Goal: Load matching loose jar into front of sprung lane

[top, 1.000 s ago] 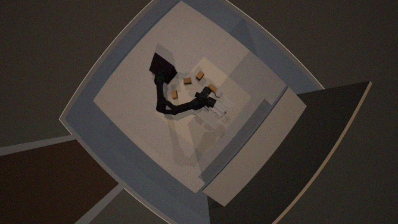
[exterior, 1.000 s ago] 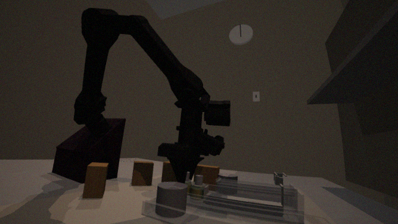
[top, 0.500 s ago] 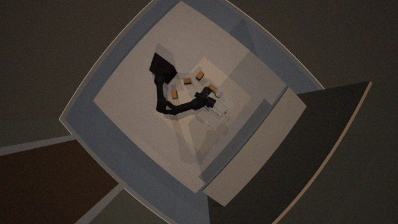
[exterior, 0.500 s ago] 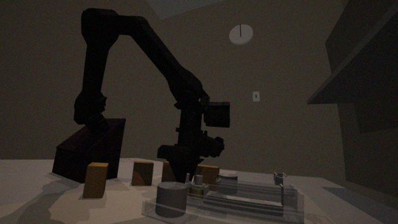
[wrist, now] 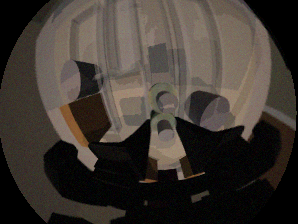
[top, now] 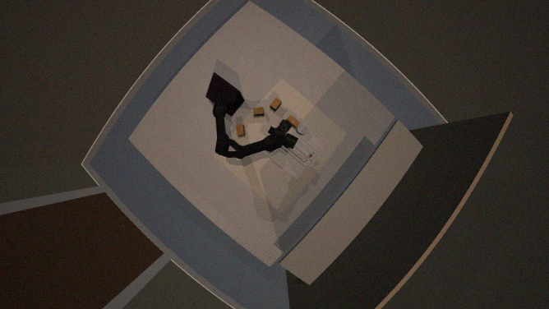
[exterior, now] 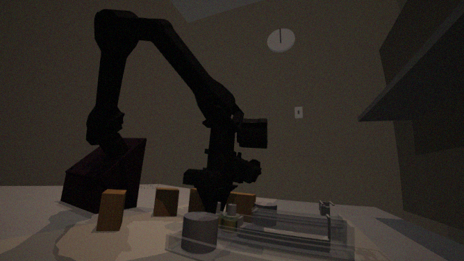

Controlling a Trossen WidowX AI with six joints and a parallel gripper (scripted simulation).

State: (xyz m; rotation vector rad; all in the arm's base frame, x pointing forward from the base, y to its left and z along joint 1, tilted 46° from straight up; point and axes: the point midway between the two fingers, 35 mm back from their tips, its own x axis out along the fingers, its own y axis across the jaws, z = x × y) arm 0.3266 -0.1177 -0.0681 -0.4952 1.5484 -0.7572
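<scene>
My gripper tip is now 140 mm short of the clear pusher lane fixture, 10 mm to the right of it and 10 mm above it.
</scene>
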